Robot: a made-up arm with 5 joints.
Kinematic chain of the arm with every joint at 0, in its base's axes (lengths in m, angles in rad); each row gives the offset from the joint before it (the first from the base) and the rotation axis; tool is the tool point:
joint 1: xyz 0 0 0.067 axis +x
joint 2: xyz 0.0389 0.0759 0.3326 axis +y
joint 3: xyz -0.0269 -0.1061 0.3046 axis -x
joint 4: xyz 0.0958 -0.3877 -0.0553 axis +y
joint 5: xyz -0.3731 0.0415 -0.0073 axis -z
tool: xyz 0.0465 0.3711 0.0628
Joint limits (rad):
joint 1: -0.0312..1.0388
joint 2: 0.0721..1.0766
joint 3: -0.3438..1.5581
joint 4: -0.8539..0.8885
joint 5: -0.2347..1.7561
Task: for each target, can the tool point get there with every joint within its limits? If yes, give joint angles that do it. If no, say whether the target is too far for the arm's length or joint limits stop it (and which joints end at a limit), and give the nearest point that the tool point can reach.
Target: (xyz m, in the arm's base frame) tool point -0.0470 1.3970 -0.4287
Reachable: no: joint limits stop it (at a limit: joint 1, joint 2, joint 3, joint 4, joint 5) | nearest point -0.2054 0.1164 0.4153 | short by 1.542 m
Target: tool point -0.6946 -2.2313 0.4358
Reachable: no: too far | nearest point 0.1058 -1.0231 0.3748 | short by 1.451 m
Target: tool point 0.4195 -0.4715 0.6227
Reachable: yes | joints 0.1782 0.6970 0.4907 0.6113 1.5231
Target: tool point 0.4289 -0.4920 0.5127
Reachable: yes | joints 0.5167 0.8051 0.8028 -0.0540 1.1994
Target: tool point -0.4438 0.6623 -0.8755
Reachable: no: joint limits stop it (at a limit: joint 1, joint 2, joint 3, joint 4, joint 5) | nearest point -0.2054 0.1164 0.4153 | short by 1.422 m
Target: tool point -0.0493 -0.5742 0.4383
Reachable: yes | joints 0.9389 0.6433 0.4706 -0.2106 -0.0508
